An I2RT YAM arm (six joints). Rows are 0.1 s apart.
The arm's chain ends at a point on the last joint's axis. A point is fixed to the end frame.
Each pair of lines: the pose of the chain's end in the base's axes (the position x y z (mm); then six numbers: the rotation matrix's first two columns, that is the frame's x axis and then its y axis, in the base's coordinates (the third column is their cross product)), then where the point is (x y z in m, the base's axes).
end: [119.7, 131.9, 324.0, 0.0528, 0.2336, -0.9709, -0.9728, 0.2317, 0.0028]
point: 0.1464 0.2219 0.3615
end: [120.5, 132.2, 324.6, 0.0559, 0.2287, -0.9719, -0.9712, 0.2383, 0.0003]
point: 0.1477 0.2222 0.3617
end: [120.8, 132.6, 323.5, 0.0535, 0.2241, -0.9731, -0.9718, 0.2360, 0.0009]
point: 0.1479 0.2228 0.3602
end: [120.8, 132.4, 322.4, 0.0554, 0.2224, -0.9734, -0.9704, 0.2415, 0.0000]
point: 0.1484 0.2225 0.3589
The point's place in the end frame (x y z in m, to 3 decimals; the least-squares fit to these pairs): -0.014 -0.005 0.100
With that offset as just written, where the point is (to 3 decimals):
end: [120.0, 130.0, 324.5, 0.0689, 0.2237, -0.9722, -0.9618, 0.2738, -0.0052]
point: 0.150 0.219 0.362
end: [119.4, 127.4, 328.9, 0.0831, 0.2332, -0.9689, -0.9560, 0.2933, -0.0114]
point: 0.151 0.215 0.367
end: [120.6, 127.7, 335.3, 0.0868, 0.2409, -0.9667, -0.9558, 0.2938, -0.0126]
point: 0.152 0.215 0.374
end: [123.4, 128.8, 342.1, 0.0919, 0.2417, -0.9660, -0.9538, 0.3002, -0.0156]
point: 0.156 0.216 0.382
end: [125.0, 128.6, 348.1, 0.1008, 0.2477, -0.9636, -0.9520, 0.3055, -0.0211]
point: 0.157 0.216 0.388
